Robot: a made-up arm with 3 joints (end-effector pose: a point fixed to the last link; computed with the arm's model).
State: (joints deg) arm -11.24 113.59 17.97
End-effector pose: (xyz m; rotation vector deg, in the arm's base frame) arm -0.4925 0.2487 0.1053 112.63 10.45 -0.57
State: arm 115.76 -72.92 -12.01
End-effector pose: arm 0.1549 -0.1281 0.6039 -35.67 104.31 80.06
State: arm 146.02 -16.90 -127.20
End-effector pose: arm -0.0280 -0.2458 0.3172 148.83 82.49 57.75
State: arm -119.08 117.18 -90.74
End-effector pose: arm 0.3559 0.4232 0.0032 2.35 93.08 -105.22
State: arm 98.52 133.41 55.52
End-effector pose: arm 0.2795 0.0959 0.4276 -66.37 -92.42 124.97
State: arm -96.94 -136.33 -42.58
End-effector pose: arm -0.1624 0.0896 -0.3764 -94.20 -5.02 -77.92
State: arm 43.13 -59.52 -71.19
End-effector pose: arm -0.2099 -0.2391 0.4097 -25.72 71.62 83.84
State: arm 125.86 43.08 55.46
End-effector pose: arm 0.1454 0.3892 0.4439 -37.58 128.32 -76.96
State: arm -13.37 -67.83 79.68
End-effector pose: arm -0.1478 -0.0129 -0.3095 -48.47 -57.21 -77.04
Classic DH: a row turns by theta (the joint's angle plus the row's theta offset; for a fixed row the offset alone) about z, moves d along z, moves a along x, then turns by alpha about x. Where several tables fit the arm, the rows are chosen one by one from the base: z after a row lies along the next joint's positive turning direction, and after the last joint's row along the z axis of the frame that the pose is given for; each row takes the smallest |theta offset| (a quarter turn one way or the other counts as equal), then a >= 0, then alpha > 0; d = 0 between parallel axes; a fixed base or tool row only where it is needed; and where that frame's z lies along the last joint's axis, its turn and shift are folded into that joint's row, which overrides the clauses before.
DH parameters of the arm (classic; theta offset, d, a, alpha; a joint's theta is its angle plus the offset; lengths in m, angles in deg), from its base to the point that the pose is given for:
base (fixed): 0 0.11 0 -90
joint 1: 90 0.09 0.07 90
joint 2: -90 -0.23 0.04 -90
joint 3: -81.87 0 -0.2828 180
tool (fixed): 8.13 -0.21 0 0

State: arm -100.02 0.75 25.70
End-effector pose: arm 0.3551 0.2102 -0.2994 22.92 -97.98 -18.13
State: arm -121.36 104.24 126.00
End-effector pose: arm -0.1020 0.2535 0.0091 81.71 12.69 5.58
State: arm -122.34 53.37 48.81
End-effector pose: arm 0.2370 0.3761 -0.1948 70.46 -84.36 24.39
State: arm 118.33 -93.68 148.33
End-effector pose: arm -0.1277 -0.1242 0.1456 -85.20 -25.47 -21.25
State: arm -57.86 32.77 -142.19
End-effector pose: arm 0.3025 -0.0008 -0.1194 -59.34 -63.45 138.58
